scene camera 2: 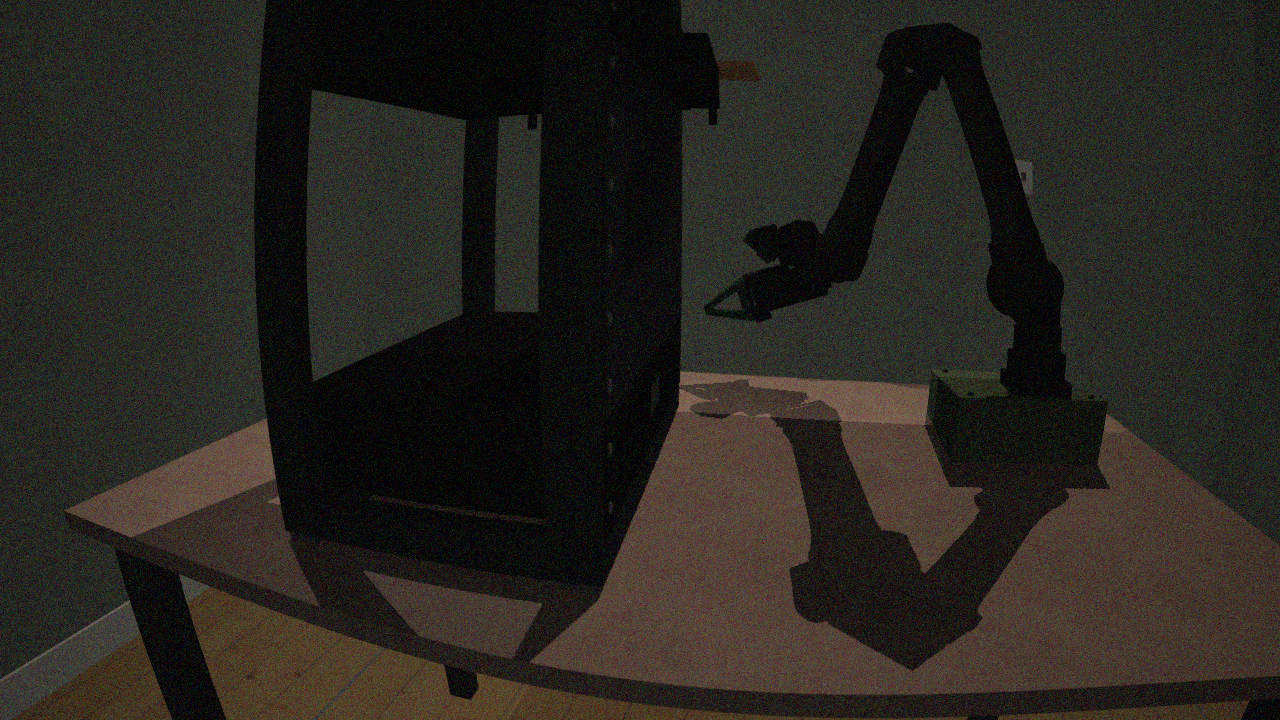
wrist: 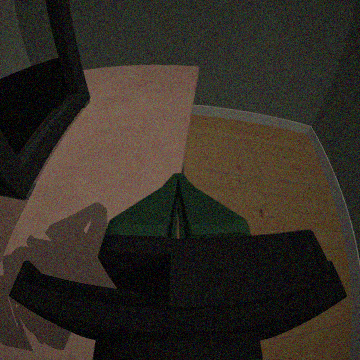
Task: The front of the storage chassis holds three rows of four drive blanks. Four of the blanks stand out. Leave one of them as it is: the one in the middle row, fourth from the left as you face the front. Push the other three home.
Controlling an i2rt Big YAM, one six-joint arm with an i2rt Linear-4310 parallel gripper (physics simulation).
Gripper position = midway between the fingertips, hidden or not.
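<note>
My gripper (scene camera 2: 704, 310), again (wrist: 177, 180). Dark rack (scene camera 2: 560, 414).
</note>
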